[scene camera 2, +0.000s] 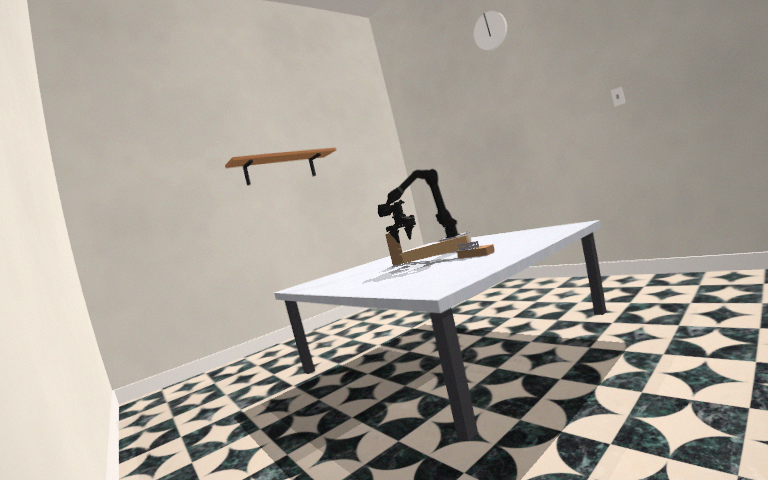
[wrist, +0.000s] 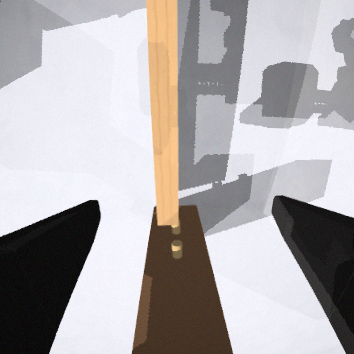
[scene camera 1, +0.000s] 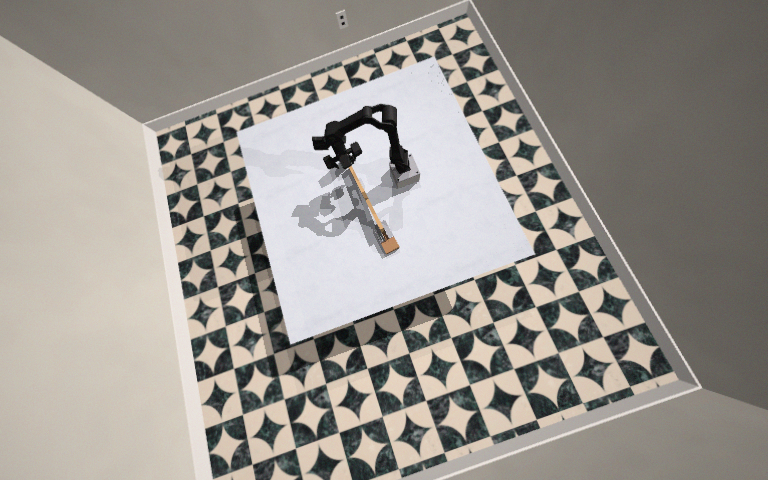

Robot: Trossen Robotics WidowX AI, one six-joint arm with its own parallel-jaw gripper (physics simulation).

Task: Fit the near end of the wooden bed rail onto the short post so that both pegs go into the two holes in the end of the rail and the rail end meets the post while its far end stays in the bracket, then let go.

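Where they show: gripper, fingertip midpoint: (scene camera 2: 404, 241) (wrist: 187, 206); arm's base at its link origin: (scene camera 2: 452, 236) (scene camera 1: 402, 166).
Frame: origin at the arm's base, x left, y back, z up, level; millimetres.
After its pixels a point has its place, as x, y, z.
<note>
The light wooden rail (scene camera 1: 370, 208) {160, -233, 8} (scene camera 2: 433, 249) {78, -247, -25} (wrist: 165, 115) {-60, -256, -11} runs from the brown post (scene camera 2: 393, 249) {-175, -302, 9} (wrist: 175, 300) {-164, -273, 46} to the bracket (scene camera 1: 384, 233) {290, -205, -23} (scene camera 2: 468, 245) {290, -222, -28} by an orange-brown block (scene camera 1: 390, 246) {369, -201, -45} (scene camera 2: 478, 251) {356, -241, -58}. In the wrist view the rail's near end is at the lower part of the post, slightly left of centre. The upper peg (wrist: 177, 249) {-155, -275, 8} shows fully, outside the rail; the lower peg (wrist: 176, 229) {-158, -275, -24} is partly hidden by the rail end. The holes are hidden. My gripper (scene camera 1: 342, 157) {-100, -272, 40} (scene camera 2: 403, 239) {-100, -272, 40} (wrist: 187, 206) {-100, -272, 40} is open and empty above the near end, fingers on either side of the rail and post.
The white table (scene camera 1: 453, 226) {375, 143, -80} (scene camera 2: 351, 288) {34, -742, -80} carries these parts. The arm's base (scene camera 1: 404, 174) {44, -8, 1} stands beside the rail, on its right in scene camera 1. Shadows of the arm lie left of the rail there. A wall shelf (scene camera 2: 283, 156) hangs beyond the table.
</note>
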